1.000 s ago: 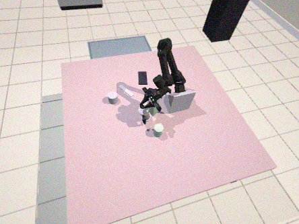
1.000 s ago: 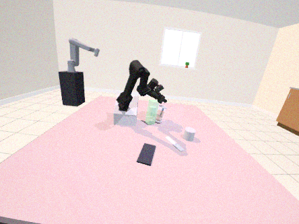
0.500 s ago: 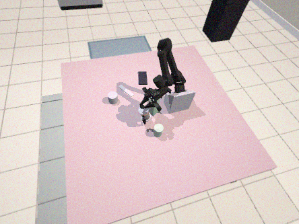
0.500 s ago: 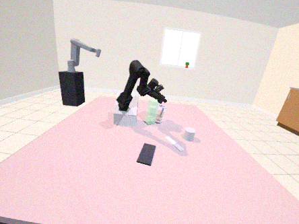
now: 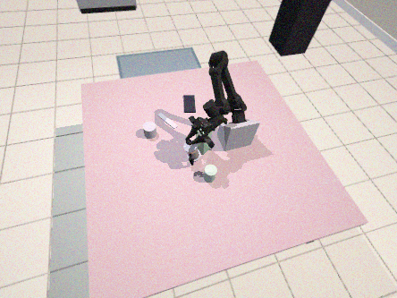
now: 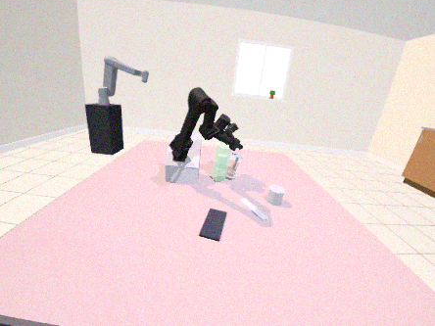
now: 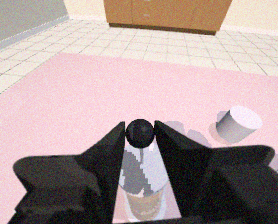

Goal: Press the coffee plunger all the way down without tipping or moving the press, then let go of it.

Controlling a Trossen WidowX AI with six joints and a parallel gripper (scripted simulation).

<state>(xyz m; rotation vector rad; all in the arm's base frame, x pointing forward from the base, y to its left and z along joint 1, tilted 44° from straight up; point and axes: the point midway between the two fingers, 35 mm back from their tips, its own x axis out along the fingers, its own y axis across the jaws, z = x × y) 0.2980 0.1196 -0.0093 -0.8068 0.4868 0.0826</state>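
Right now the coffee press is 30 mm behind my gripper tip and 100 mm below it. From my gripper tip the other things lie so: pale green box: 110 mm behind, 60 mm to the right, 90 mm below.
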